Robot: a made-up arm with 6 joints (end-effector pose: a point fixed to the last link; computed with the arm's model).
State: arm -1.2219 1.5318 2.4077 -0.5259 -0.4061 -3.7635
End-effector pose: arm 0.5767 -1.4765 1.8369 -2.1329 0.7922 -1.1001
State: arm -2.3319 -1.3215 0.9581 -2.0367 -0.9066 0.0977
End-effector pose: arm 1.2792 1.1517 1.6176 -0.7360 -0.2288 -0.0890
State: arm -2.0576 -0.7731 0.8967 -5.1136 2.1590 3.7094
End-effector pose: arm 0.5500 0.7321 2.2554 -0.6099 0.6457 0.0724
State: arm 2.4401 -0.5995 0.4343 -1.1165 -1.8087 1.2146
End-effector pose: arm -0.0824 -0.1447 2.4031 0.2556 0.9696 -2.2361
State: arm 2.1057 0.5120 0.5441 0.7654 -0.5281 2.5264
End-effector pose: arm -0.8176 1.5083 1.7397 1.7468 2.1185 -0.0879
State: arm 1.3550 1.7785 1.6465 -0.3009 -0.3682 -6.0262
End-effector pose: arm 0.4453 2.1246 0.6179 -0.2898 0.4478 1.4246
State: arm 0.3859 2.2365 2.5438 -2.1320 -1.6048 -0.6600
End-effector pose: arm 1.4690 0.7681 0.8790 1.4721 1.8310 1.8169
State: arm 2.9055 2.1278 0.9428 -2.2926 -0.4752 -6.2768
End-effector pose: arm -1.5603 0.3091 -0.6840 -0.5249 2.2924 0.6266
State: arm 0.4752 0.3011 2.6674 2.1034 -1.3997 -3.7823
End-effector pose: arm -0.4955 -0.4339 2.0604 -1.1912 1.4876 -0.9058
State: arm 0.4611 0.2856 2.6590 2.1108 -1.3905 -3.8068
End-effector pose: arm -0.5182 -0.4341 2.0575 -1.1553 1.4887 -0.9387
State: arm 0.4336 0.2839 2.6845 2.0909 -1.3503 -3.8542
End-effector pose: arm -0.5450 -0.4273 2.0381 -1.1044 1.4565 -1.0321
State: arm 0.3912 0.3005 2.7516 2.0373 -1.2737 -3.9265
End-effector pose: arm -0.5734 -0.4097 1.9984 -1.0366 1.3787 -1.1944
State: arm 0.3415 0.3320 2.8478 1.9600 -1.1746 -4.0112
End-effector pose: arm -0.5975 -0.3822 1.9433 -0.9584 1.2607 -1.3957
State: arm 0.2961 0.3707 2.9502 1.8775 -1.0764 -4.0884
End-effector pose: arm -0.6112 -0.3510 1.8844 -0.8848 1.1271 -1.5877
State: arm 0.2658 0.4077 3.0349 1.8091 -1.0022 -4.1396
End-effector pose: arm -0.6121 -0.3258 1.8358 -0.8345 1.0150 -1.7255
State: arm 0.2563 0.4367 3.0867 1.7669 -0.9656 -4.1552
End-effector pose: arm -0.6014 -0.3140 1.8088 -0.8209 0.9541 -1.7861
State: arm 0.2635 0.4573 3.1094 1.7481 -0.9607 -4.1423
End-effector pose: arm -0.5836 -0.3141 1.8017 -0.8385 0.9412 -1.7841
